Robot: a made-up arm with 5 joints. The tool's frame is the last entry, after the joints. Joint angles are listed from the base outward.
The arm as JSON. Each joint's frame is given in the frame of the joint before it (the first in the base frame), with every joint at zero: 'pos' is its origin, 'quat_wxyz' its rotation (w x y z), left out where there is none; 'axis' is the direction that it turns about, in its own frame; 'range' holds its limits. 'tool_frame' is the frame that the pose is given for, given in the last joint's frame.
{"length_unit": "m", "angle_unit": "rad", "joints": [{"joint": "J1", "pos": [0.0, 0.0, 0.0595], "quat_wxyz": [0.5, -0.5, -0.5, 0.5], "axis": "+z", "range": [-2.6, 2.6]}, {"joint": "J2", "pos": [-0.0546, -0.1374, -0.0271], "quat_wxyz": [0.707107, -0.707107, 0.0, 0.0], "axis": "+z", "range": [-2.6, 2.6]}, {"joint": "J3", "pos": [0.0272, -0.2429, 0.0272], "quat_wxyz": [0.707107, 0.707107, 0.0, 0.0], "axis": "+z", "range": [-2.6, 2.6]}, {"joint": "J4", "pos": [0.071, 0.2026, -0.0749], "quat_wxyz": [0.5, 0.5, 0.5, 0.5], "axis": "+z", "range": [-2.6, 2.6]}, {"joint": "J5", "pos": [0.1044, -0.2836, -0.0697], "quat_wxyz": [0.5, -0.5, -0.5, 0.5], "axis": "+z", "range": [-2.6, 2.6]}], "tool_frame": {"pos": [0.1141, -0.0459, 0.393], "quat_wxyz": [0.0, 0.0, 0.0, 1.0]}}
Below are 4 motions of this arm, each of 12 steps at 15 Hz.
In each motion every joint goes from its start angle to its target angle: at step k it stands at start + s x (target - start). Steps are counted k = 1, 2, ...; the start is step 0. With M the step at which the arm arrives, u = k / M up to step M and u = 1 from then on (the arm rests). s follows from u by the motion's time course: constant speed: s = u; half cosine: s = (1 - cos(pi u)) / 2; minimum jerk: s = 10 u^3 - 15 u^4 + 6 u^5.
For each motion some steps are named. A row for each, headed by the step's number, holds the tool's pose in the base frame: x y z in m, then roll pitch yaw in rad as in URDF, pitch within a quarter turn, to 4 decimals.
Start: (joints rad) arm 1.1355 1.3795 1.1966 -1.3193 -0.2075
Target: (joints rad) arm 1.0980 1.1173 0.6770 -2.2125 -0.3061
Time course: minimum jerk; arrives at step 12
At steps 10, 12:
10: -0.2372 0.0828 -0.3328 -2.3909 0.1857 1.5595
12: -0.2434 0.0727 -0.3338 -2.3762 0.1960 1.6024

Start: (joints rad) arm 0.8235 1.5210 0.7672 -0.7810 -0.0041
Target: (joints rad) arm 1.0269 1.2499 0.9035 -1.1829 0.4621
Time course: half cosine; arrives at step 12
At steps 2, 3, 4, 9, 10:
2: 0.1508 0.2655 0.0097 -1.9818 -0.9576 -0.1198
3: 0.1385 0.2725 -0.0054 -2.0325 -0.8890 -0.0663
4: 0.1214 0.2803 -0.0245 -2.0874 -0.7973 -0.0112
9: 0.0033 0.2977 -0.1197 -2.3141 -0.2433 0.1242
10: -0.0139 0.2968 -0.1295 -2.3426 -0.1703 0.1261

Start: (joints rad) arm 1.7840 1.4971 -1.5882 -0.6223 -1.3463
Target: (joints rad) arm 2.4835 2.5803 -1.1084 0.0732 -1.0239
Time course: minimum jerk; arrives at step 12
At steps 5, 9, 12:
5: -0.0906 0.2370 -0.0446 2.4615 -0.6380 -2.0087
9: -0.0521 0.2578 -0.0552 2.9745 -0.6649 -2.4409
12: -0.0588 0.2598 -0.0548 3.0405 -0.6528 -2.4738

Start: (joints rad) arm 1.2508 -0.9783 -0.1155 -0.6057 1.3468
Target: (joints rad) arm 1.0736 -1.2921 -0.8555 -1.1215 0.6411
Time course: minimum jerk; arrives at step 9
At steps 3, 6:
3: 0.0072 0.1145 0.4029 0.1764 0.4644 2.2808
6: -0.0158 -0.0331 0.4693 0.0333 -0.0439 1.5933

